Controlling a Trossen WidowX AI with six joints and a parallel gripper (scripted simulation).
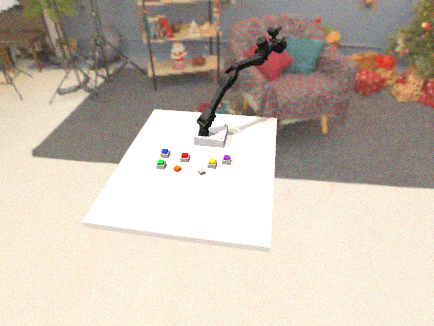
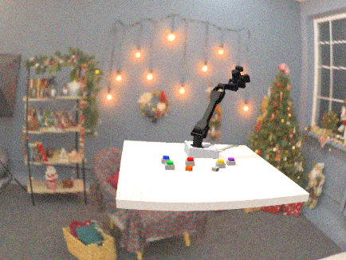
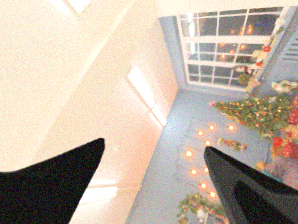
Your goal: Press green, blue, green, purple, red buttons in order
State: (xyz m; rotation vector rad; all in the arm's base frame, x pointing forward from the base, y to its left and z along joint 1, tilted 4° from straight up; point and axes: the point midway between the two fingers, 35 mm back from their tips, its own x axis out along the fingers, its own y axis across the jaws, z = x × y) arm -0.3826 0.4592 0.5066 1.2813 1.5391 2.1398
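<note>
Now: gripper tip 640 mm short of the green button, 750 mm to the left of it and 530 mm above it. Also, from my gripper tip: yellow button (640 mm ahead, 460 mm to the right, 530 mm below); purple button (610 mm ahead, 370 mm to the right, 530 mm below); red button (580 mm ahead, 620 mm to the right, 530 mm below).
</note>
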